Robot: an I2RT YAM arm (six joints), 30 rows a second.
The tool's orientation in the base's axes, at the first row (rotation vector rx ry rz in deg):
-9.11, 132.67, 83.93
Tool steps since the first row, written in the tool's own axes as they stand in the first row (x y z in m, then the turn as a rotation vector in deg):
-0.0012, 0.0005, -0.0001, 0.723, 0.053, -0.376
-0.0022, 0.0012, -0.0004, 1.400, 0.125, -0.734
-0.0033, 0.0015, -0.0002, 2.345, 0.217, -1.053
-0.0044, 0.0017, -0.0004, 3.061, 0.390, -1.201
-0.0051, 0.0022, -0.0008, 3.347, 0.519, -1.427
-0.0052, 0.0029, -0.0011, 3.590, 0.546, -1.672
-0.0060, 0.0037, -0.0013, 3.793, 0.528, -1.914
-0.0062, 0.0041, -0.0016, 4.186, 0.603, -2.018
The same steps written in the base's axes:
0.0009, 0.0000, 0.0009, -0.778, -0.229, -0.093
0.0015, -0.0001, 0.0020, -1.515, -0.439, -0.160
0.0025, 0.0001, 0.0026, -2.494, -0.575, -0.327
0.0034, -0.0001, 0.0033, -3.241, -0.548, -0.402
0.0038, -0.0003, 0.0041, -3.602, -0.659, -0.319
0.0036, -0.0003, 0.0049, -3.898, -0.838, -0.298
0.0040, -0.0002, 0.0059, -4.143, -1.038, -0.300
0.0040, -0.0003, 0.0064, -4.553, -1.052, -0.350

